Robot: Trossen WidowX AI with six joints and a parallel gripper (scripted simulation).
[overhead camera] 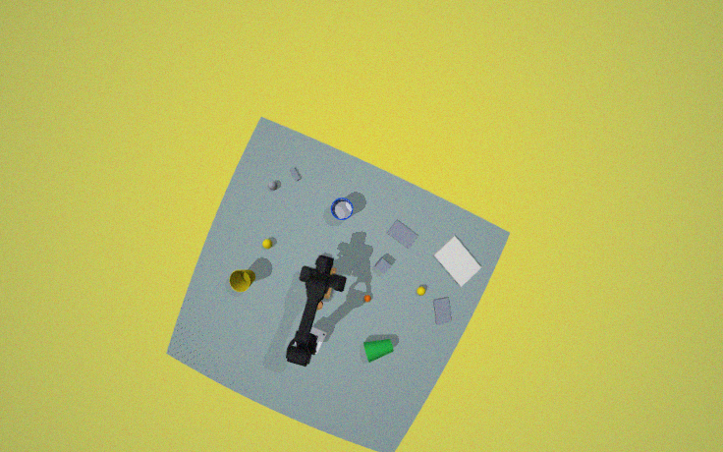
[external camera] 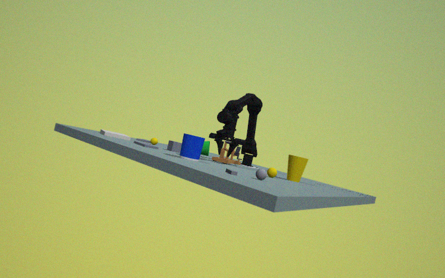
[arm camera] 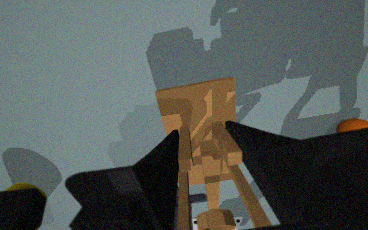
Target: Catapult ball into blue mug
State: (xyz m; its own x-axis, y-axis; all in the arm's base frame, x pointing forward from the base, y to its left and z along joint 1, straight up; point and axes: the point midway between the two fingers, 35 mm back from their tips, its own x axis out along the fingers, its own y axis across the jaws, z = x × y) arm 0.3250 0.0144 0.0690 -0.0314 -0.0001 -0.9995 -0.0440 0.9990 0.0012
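My gripper tip is 50 mm past the orange ball, 210 mm to the left of it and 20 mm above it. The rest, counted from my gripper tip: blue mug 300 mm ahead, 10 mm to the left, 10 mm below; yellow cup 120 mm behind, 340 mm to the left, 10 mm below; wooden catapult 60 mm behind, 10 mm to the left, 20 mm above.
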